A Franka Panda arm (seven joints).
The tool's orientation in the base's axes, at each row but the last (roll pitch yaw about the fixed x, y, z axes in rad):
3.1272, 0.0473, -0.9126
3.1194, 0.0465, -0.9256
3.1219, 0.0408, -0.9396
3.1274, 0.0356, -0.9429
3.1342, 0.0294, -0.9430
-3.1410, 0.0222, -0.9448
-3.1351, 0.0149, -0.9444
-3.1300, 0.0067, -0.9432
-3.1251, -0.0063, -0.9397
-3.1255, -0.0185, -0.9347
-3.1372, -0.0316, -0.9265
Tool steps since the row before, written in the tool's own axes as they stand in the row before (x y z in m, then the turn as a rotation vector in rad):
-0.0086, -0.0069, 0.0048, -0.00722, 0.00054, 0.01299
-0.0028, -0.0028, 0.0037, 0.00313, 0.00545, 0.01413
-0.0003, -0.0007, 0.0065, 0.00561, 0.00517, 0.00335
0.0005, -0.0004, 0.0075, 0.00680, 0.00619, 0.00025
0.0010, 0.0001, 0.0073, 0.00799, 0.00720, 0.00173
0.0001, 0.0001, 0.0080, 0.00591, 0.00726, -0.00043
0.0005, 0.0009, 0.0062, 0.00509, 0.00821, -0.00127
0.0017, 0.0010, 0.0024, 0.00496, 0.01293, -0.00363
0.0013, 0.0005, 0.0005, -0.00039, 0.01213, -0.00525
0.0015, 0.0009, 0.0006, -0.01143, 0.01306, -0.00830
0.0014, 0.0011, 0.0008, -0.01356, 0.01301, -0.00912
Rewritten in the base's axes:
0.0000, 0.0112, -0.0045, -0.00536, 0.00575, -0.01262
0.0004, 0.0040, -0.0036, -0.00312, -0.00544, -0.01414
0.0001, 0.0008, -0.0065, -0.00100, -0.00751, -0.00347
0.0004, 0.0000, -0.0075, -0.00102, -0.00913, -0.00040
0.0003, -0.0007, -0.0073, -0.00118, -0.01066, -0.00191
-0.0001, 0.0000, -0.0080, -0.00242, -0.00905, 0.00029
-0.0005, -0.0008, -0.0062, -0.00366, -0.00896, 0.00114
0.0002, -0.0019, -0.0024, -0.00757, -0.01165, 0.00345
0.0004, -0.0013, -0.0005, -0.01011, -0.00687, 0.00505
0.0002, -0.0017, -0.0006, -0.01749, 0.00148, 0.00788
0.0000, -0.0018, -0.0008, -0.01875, 0.00323, 0.00863

